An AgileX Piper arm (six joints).
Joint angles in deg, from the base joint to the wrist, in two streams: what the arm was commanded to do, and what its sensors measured. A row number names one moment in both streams.
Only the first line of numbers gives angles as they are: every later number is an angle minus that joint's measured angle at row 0.
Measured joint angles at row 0:
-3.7 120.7 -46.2 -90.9 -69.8 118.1
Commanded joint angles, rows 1 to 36:
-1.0 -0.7 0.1 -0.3 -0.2 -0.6
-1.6 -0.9 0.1 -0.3 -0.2 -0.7
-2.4 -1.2 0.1 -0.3 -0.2 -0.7
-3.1 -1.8 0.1 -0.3 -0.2 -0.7
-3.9 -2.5 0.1 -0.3 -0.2 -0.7
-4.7 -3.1 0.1 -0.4 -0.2 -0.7
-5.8 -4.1 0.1 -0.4 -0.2 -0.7
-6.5 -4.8 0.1 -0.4 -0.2 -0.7
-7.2 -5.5 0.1 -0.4 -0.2 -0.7
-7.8 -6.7 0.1 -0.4 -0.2 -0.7
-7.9 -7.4 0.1 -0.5 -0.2 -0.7
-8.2 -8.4 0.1 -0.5 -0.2 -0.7
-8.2 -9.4 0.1 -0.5 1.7 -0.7
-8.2 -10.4 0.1 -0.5 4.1 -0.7
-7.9 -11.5 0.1 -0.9 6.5 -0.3
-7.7 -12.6 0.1 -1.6 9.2 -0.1
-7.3 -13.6 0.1 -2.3 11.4 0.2
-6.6 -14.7 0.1 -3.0 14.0 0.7
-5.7 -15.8 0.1 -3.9 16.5 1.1
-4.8 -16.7 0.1 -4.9 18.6 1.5
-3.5 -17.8 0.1 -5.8 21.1 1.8
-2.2 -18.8 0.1 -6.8 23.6 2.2
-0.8 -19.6 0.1 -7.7 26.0 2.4
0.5 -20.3 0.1 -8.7 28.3 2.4
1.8 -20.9 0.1 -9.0 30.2 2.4
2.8 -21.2 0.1 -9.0 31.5 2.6
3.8 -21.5 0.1 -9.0 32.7 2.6
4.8 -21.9 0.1 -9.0 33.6 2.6
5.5 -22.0 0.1 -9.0 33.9 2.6
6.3 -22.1 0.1 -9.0 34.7 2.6
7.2 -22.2 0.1 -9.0 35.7 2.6
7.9 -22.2 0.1 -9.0 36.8 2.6
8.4 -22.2 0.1 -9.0 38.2 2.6
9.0 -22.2 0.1 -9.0 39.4 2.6
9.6 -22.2 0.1 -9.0 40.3 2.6
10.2 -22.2 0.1 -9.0 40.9 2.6
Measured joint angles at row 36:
8.3 -21.7 0.3 -8.6 36.7 1.0
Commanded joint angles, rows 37 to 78:
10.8 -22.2 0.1 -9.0 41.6 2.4
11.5 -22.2 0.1 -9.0 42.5 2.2
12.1 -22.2 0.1 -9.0 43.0 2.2
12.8 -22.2 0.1 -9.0 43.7 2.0
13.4 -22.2 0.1 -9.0 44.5 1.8
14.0 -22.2 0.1 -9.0 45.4 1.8
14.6 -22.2 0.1 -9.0 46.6 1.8
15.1 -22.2 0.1 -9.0 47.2 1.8
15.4 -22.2 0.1 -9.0 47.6 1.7
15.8 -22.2 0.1 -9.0 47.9 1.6
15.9 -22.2 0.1 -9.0 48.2 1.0
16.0 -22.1 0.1 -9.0 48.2 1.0
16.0 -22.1 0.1 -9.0 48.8 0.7
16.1 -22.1 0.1 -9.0 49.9 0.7
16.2 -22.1 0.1 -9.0 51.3 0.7
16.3 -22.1 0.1 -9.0 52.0 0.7
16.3 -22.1 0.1 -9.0 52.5 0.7
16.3 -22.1 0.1 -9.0 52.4 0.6
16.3 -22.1 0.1 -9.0 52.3 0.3
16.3 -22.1 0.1 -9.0 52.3 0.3
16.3 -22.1 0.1 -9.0 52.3 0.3
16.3 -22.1 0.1 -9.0 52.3 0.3
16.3 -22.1 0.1 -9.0 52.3 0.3
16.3 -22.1 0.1 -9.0 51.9 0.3
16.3 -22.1 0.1 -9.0 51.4 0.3
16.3 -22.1 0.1 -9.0 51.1 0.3
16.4 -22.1 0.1 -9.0 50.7 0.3
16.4 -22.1 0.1 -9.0 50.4 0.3
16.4 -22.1 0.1 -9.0 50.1 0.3
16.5 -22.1 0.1 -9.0 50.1 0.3
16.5 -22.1 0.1 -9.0 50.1 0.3
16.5 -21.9 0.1 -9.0 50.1 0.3
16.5 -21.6 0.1 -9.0 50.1 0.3
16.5 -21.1 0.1 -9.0 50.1 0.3
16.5 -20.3 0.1 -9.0 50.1 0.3
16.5 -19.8 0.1 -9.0 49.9 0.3
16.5 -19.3 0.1 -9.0 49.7 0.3
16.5 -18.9 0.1 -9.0 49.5 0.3
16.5 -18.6 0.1 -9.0 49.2 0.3
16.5 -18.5 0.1 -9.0 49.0 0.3
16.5 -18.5 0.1 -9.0 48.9 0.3
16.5 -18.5 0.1 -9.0 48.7 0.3
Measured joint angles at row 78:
16.6 -18.7 0.3 -9.0 49.3 0.8
